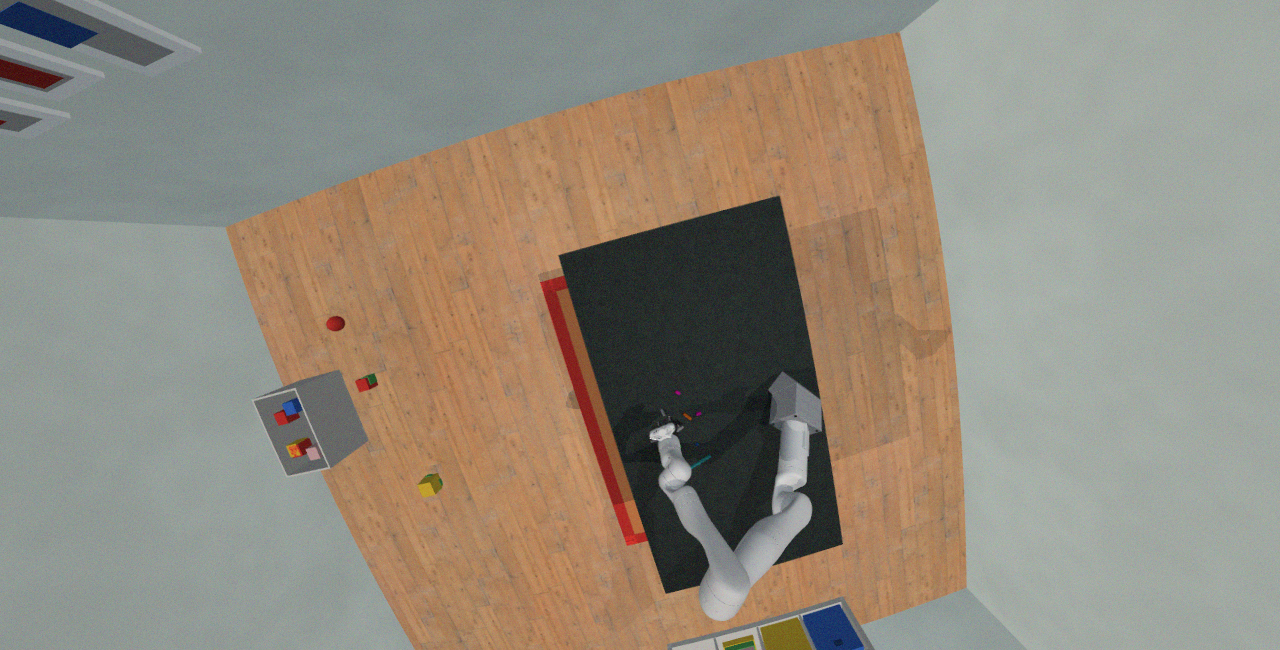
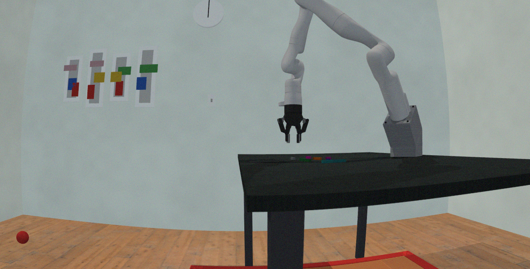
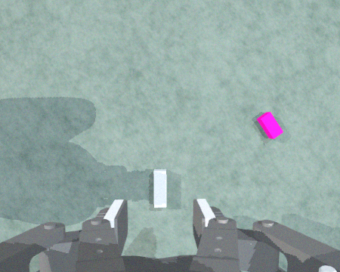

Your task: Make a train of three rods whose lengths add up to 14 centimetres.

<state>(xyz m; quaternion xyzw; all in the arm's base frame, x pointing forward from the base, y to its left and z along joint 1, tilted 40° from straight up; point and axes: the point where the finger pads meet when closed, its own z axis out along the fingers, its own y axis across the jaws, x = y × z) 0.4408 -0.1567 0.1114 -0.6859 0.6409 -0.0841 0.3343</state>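
The grey rod lies 80 mm below my hand. Round my hand: green rod 140 mm to the left, 80 mm below, 20 mm behind; then small blue rod 180 mm to the left, 100 mm behind, 80 mm below; then orange rod 90 mm behind, 80 mm below, 40 mm to the left.
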